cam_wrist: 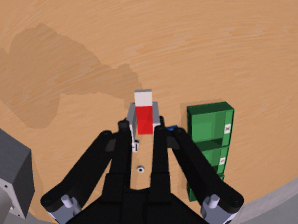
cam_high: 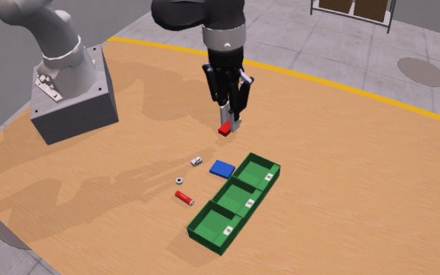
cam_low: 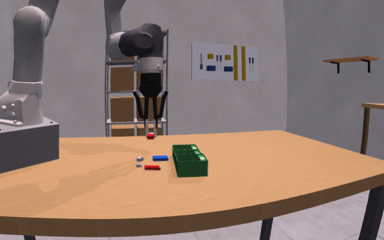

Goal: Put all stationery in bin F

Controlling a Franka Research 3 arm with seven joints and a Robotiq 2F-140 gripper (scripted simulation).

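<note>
My gripper is now 1 cm to the right of the eraser and 3 cm above it. From my hand the other things lie so: flat blue block (2 cm ahead, 9 cm to the right, 9 cm below); metal nut (6 cm behind, 16 cm to the right, 9 cm below); white sharpener-like piece (5 cm behind, 9 cm to the right, 9 cm below).
</note>
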